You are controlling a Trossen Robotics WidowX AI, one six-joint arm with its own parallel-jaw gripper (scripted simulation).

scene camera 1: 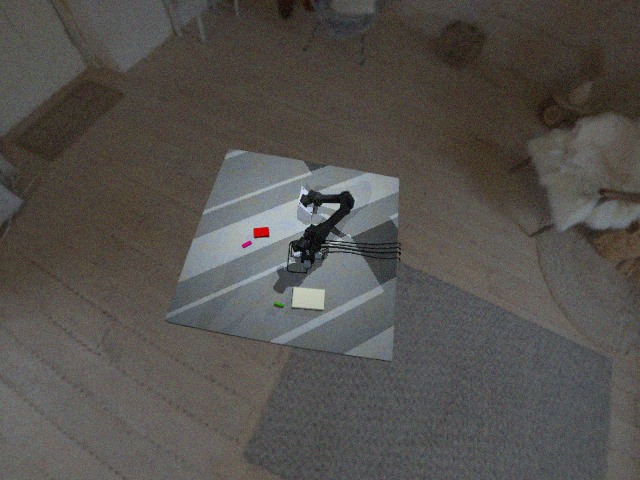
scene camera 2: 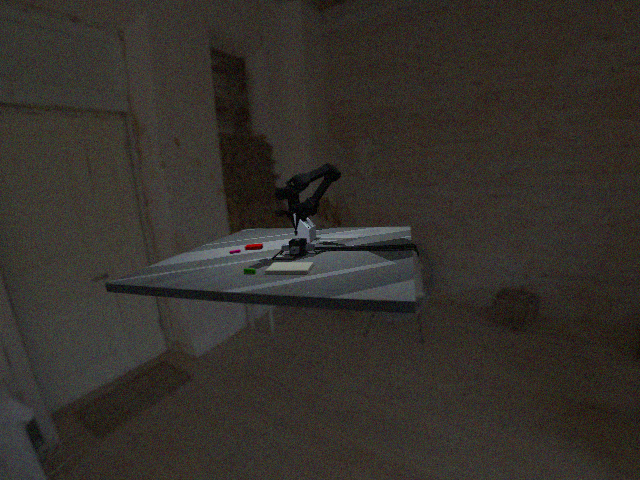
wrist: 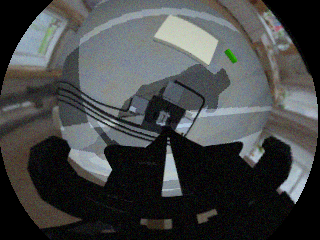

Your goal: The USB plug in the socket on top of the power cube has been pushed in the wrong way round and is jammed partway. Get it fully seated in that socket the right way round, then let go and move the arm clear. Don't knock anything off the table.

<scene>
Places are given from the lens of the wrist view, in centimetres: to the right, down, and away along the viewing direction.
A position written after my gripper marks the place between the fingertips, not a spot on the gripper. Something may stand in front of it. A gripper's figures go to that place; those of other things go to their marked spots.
my gripper (wrist: 167, 132): 1, 2, 10
cream pad (wrist: 177, 33): 6, -26, 13
</scene>
